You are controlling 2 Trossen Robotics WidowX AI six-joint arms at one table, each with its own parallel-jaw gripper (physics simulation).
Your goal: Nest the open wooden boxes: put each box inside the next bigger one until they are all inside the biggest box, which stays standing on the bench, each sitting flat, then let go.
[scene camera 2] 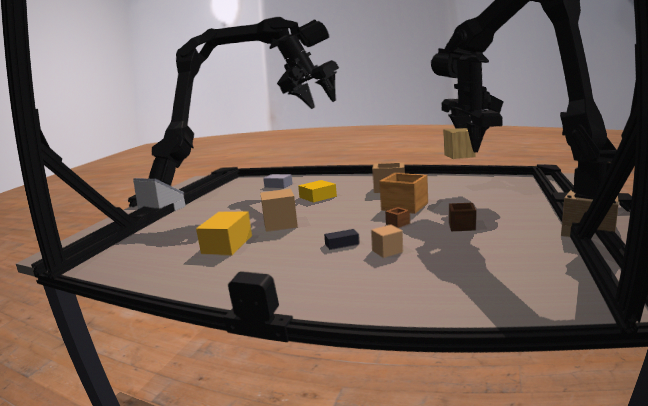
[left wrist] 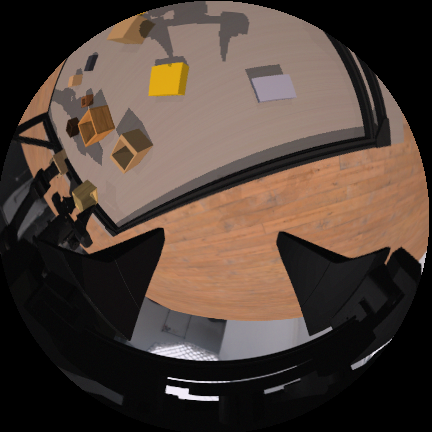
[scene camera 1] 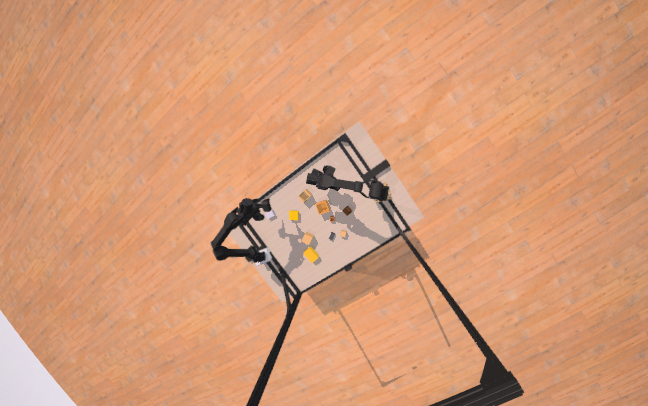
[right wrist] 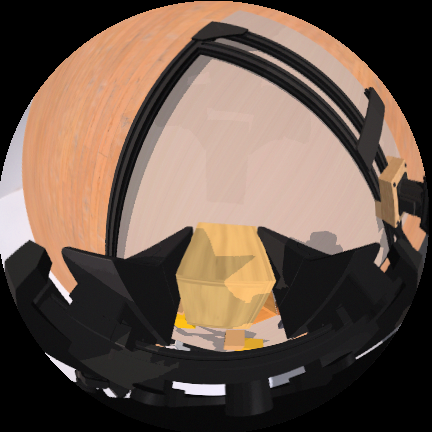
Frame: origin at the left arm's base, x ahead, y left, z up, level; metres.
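Seen in the pictures: left gripper, between the fingertips: [scene camera 2: 323,104] [left wrist: 222,235] [scene camera 1: 263,199]; right gripper, between the fingertips: [scene camera 2: 470,149] [left wrist: 90,200] [right wrist: 225,232]; left arm's base, origin of its link: [scene camera 2: 158,184] [scene camera 1: 261,256]; right arm's base, origin of its link: [scene camera 2: 592,196] [left wrist: 54,167] [right wrist: 402,193].
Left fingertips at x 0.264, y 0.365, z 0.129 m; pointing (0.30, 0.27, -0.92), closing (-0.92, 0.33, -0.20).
Pixels of each thing's top centre, then the offset from my left fingertips to it.
- pale yellow wooden box, centre of its top: [right wrist: 219,311] [scene camera 2: 458,129] [left wrist: 77,203] dx +0.369, dy -0.056, dz -0.055 m
- orange-brown open box, centre of its top: [scene camera 2: 404,177] [right wrist: 249,316] [left wrist: 86,128] [scene camera 1: 322,208] dx +0.286, dy -0.202, dz -0.133 m
- tan open box, centre of its top: [scene camera 2: 388,165] [left wrist: 121,154] [scene camera 1: 304,196] dx +0.205, dy -0.087, dz -0.136 m
- small reddish-brown open box, centre of its top: [scene camera 2: 397,210] [left wrist: 83,101] dx +0.309, dy -0.303, dz -0.167 m
- dark brown open box, centre of its top: [scene camera 2: 462,206] [left wrist: 68,128] [scene camera 1: 347,211] dx +0.426, dy -0.288, dz -0.155 m
- tall tan block, centre of its top: [scene camera 2: 276,194] [right wrist: 233,347] [scene camera 1: 306,239] dx +0.102, dy -0.363, dz -0.133 m
- lavender block, centre of its top: [left wrist: 274,86] [scene camera 2: 277,176] dx -0.085, dy -0.113, dz -0.166 m
- black block, centre of its top: [scene camera 2: 341,233] dx +0.259, dy -0.415, dz -0.173 m
- small tan cube, centre of its top: [scene camera 2: 386,230] dx +0.340, dy -0.422, dz -0.157 m
The right gripper [scene camera 2: 473,142] [right wrist: 226,231] is shut on a pale yellow wooden box [scene camera 2: 456,143] [left wrist: 85,195] [right wrist: 220,304], held above the bench; which way its opening faces is unclear. An orange-brown open box [scene camera 1: 322,206] [scene camera 2: 404,195] [left wrist: 102,122] stands on the bench, opening up. A tan open box [scene camera 1: 305,195] [scene camera 2: 382,179] [left wrist: 138,142] stands behind it in scene camera 2. A small reddish-brown open box [scene camera 2: 397,218] [left wrist: 87,101] and a dark brown open box [scene camera 1: 347,210] [scene camera 2: 462,218] [left wrist: 73,127] stand nearby. The left gripper [scene camera 2: 324,103] [left wrist: 220,234] is open and empty, high up.
Yellow blocks [scene camera 1: 294,215] [scene camera 2: 224,234] [left wrist: 167,80], a tall tan block [scene camera 1: 307,238] [scene camera 2: 279,211], a lavender block [scene camera 2: 277,181] [left wrist: 273,87], a black block [scene camera 2: 341,239] and a small tan cube [scene camera 2: 386,241] stand on the bench. A black frame [scene camera 2: 185,313] borders it.
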